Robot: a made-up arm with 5 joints.
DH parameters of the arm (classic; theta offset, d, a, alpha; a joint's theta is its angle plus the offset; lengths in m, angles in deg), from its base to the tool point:
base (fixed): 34.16 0 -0.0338 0
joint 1: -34.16 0.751 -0.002 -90
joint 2: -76.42 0 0.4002 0
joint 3: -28.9 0 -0.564 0
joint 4: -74.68 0 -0.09 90
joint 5: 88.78 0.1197 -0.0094 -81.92
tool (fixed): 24.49 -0.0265 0 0
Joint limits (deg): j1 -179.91..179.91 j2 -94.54..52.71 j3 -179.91..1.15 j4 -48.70..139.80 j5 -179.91..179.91
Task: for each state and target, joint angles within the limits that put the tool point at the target. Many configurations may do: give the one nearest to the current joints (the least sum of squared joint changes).
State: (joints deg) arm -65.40 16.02 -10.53 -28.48 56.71
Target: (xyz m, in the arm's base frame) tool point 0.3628 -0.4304 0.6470
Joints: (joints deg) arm -48.16 3.50 -22.63 -31.38 57.72
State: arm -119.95 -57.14 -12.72 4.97 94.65
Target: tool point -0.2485 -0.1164 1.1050
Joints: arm -162.39 -94.10 -1.06 -0.12 90.70
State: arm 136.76 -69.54 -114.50 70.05 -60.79
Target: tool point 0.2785 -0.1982 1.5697
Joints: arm 145.25 -78.05 -97.02 81.76 -58.55
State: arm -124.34 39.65 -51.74 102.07 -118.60
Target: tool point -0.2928 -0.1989 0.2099
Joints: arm -143.04 52.71 -41.27 63.57 -125.31
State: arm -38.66 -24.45 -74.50 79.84 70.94
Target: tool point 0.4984 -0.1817 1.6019
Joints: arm -19.62 -7.23 -115.98 53.28 78.19
